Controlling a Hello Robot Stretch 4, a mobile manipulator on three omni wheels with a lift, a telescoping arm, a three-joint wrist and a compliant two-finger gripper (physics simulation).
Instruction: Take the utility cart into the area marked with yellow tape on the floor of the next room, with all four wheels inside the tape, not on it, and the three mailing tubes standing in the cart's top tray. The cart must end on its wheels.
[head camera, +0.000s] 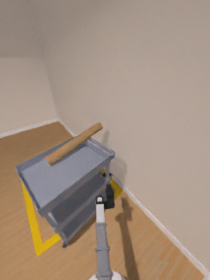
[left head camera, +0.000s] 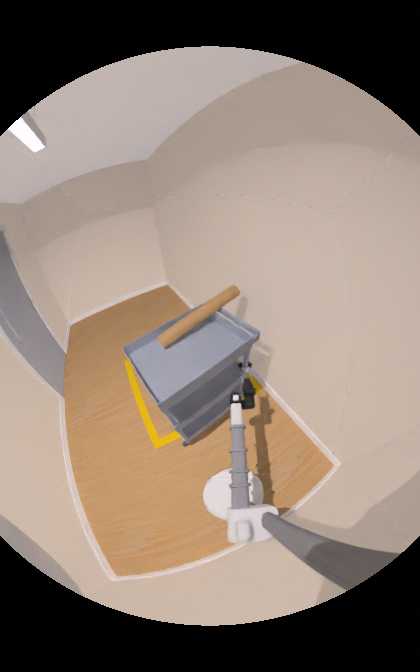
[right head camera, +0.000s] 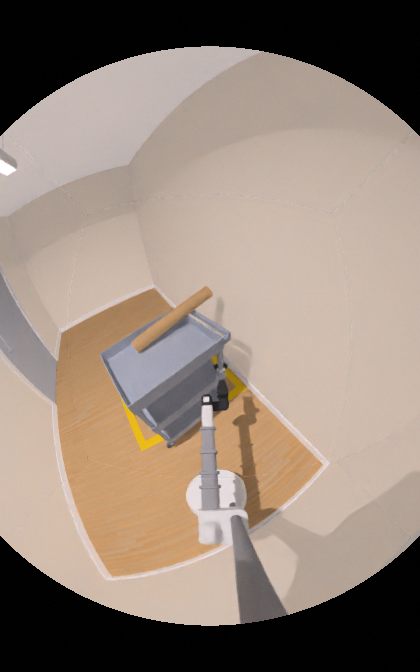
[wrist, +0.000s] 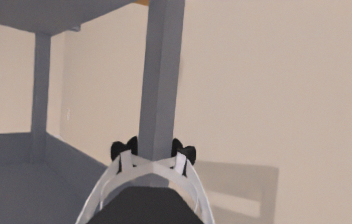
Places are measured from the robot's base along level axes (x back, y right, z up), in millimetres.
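Pixels of known places: gripper, fingertip midpoint: (wrist: 155, 149).
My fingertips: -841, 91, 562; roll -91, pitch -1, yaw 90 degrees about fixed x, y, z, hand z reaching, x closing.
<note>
Behind a point stands the place of what it marks, as x, y, z.
The grey utility cart (head camera: 60, 181) {-638, -282, 766} (left head camera: 200, 362) (right head camera: 167, 362) stands over the yellow tape (head camera: 32, 215) {-745, -827, -27} (left head camera: 142, 405) (right head camera: 133, 425), turned at an angle to it. Its nearest wheel (left head camera: 185, 443) (right head camera: 170, 444) appears just outside the near strip; the other wheels are hidden or unclear. One brown mailing tube (head camera: 75, 144) {-948, -188, 865} (left head camera: 200, 316) (right head camera: 172, 319) slants across the top tray, its upper end past the rim towards the wall. The other two tubes do not show. My gripper (head camera: 106, 174) {-841, 91, 562} (left head camera: 245, 366) (right head camera: 220, 367) (wrist: 155, 149) {-841, 91, 562} is shut on the cart's near right corner post (wrist: 162, 65) {-791, 89, 654}.
A beige wall (head camera: 150, 100) {-896, 403, 1260} (wrist: 265, 100) {-1032, 320, 639} runs close along the cart's right side, with a white baseboard (head camera: 160, 238) (left head camera: 300, 425) at its foot. A grey door (left head camera: 30, 320) (right head camera: 25, 345) is at the left. My white base (left head camera: 217, 495) (right head camera: 195, 495) stands near the room's front wall.
</note>
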